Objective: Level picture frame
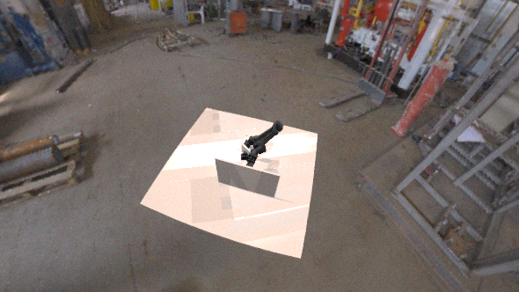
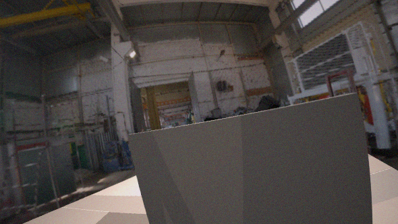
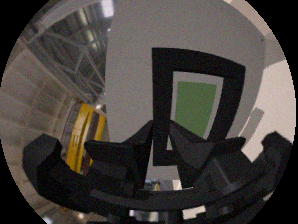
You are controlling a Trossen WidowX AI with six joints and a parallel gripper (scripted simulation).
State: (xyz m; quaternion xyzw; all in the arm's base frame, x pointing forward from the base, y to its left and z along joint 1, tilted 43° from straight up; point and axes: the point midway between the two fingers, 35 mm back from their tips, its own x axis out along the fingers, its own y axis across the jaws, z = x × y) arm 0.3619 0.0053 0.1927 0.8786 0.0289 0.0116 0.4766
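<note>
Now: gripper tip 50 mm above the picture frame, 10 mm to the left of it and 10 mm short of it. From my gripper tip the other things lie so: wall panel (70 mm below, 20 mm ahead).
</note>
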